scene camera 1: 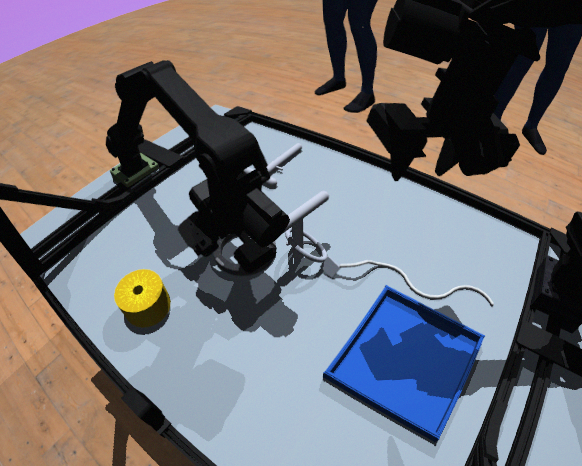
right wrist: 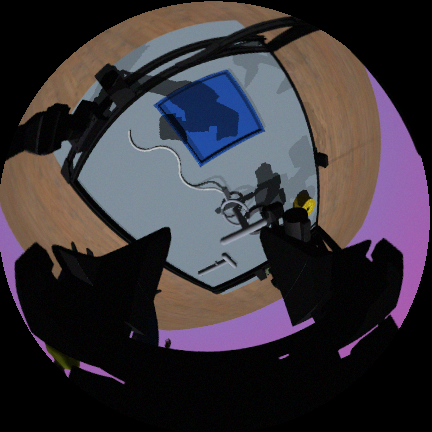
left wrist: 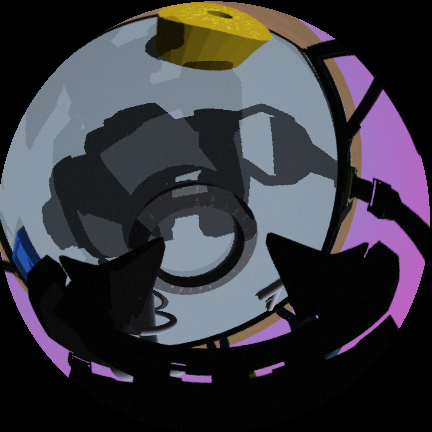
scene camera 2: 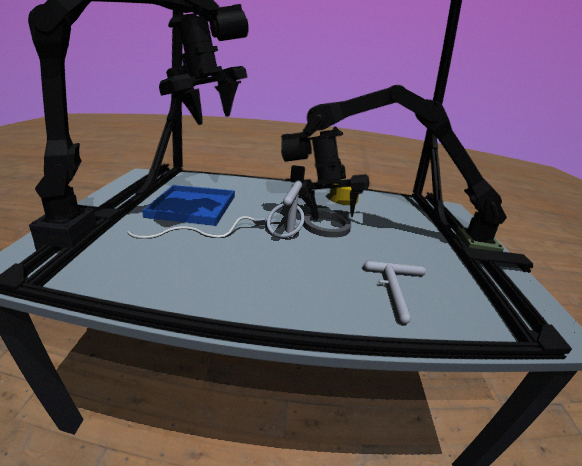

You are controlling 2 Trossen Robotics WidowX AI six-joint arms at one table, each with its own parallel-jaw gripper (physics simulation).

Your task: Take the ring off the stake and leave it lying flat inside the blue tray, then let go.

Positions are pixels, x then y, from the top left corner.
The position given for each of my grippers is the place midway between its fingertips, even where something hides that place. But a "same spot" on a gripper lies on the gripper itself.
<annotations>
my right gripper: scene camera 1 416, 176; right wrist; scene camera 2; not seen in the left wrist view (out of frame)
same spot on my right gripper: [right wrist: 313, 281] = [scene camera 2: 221, 89]
</annotations>
